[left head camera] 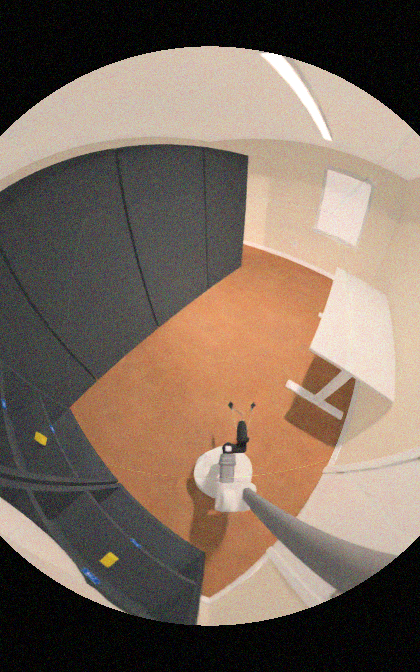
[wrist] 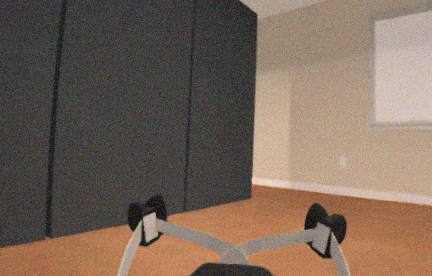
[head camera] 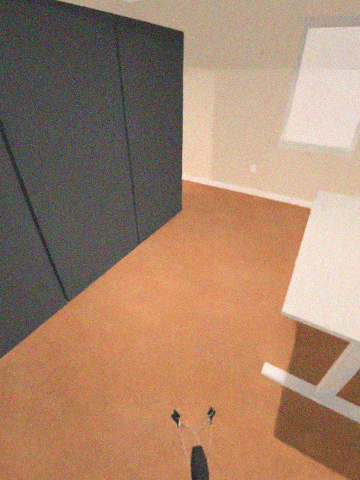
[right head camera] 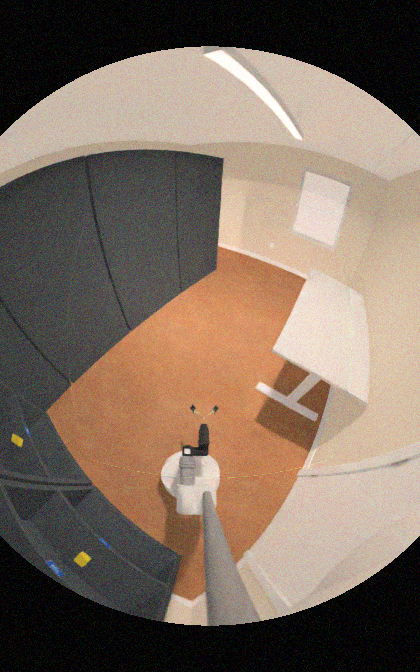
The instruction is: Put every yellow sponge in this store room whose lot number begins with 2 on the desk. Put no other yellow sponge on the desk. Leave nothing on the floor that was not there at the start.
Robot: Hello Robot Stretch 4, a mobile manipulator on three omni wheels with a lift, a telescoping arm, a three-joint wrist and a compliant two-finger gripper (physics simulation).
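Places are measured from the robot's base along level axes (x back, y left, z down), in millimetres.
Pixels of known places: gripper, fingertip midpoint: [wrist: 234,216] [head camera: 192,408].
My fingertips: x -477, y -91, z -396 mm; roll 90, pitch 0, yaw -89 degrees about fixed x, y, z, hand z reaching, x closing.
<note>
Behind a point stands the place of what it marks.
My gripper [head camera: 194,415] [left head camera: 242,405] [right head camera: 204,409] [wrist: 234,216] @[x -477, y -91, z -396 mm] is open, its two fingers apart with nothing between them, over the orange-brown floor. The white desk [head camera: 330,260] @[x -1004, y -913, z -693 mm] [left head camera: 355,330] [right head camera: 325,325] stands ahead and to the right of it; it does not show in the wrist view. One yellow sponge [left head camera: 41,438] [right head camera: 17,440] lies on a dark shelf at the left. Another yellow sponge [left head camera: 109,559] [right head camera: 82,559] lies on a shelf at the lower left. Blue labels, such as the blue label [left head camera: 135,542] [right head camera: 105,542], are too small to read.
Tall dark panels [head camera: 90,150] @[x -1901, y 483, z -1069 mm] [left head camera: 185,225] [right head camera: 145,225] [wrist: 125,115] @[x -1792, y 561, z -630 mm] line the left side. A dark shelf unit [left head camera: 100,483] [right head camera: 75,483] adjoins them at the lower left. The desk's white foot [head camera: 295,385] [left head camera: 315,399] [right head camera: 287,400] reaches over the floor on the right.
</note>
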